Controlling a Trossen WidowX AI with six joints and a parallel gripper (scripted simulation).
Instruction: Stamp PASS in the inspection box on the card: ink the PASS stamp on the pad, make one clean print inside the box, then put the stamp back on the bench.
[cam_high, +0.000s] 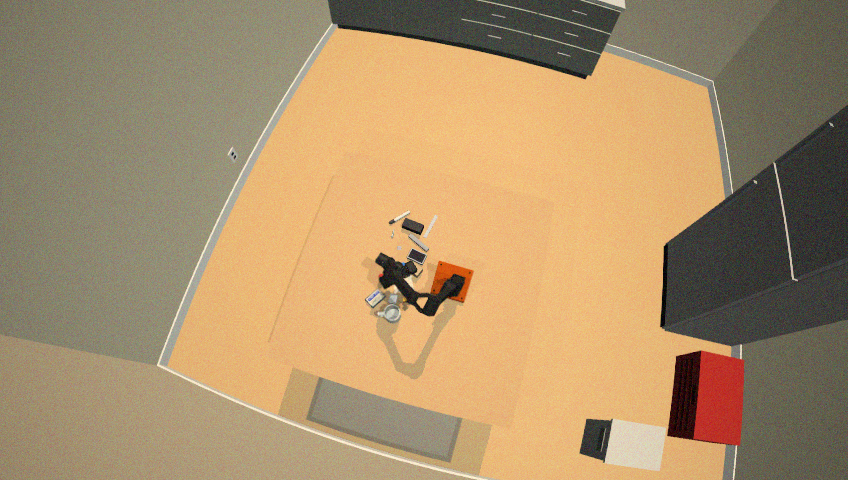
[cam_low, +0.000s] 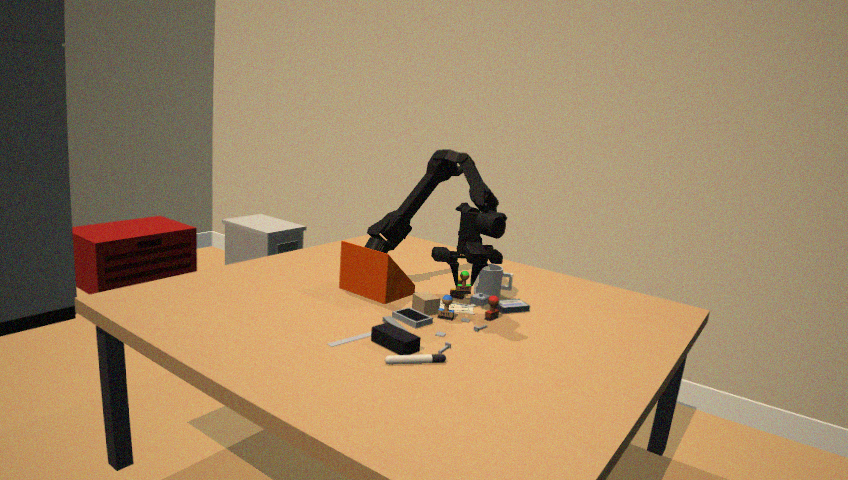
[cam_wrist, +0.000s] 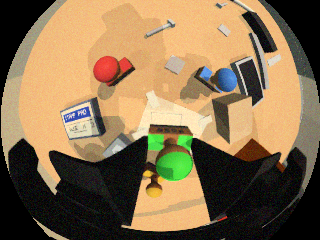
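My gripper tip is 70 mm above the card and 20 mm past it. The rest, counted from my gripper tip: blue-knobbed stamp (90 mm to the right, 50 mm below, 10 mm ahead); then green-knobbed stamp (right at my gripper tip); then red-knobbed stamp (90 mm ahead, 50 mm below, 10 mm to the left).
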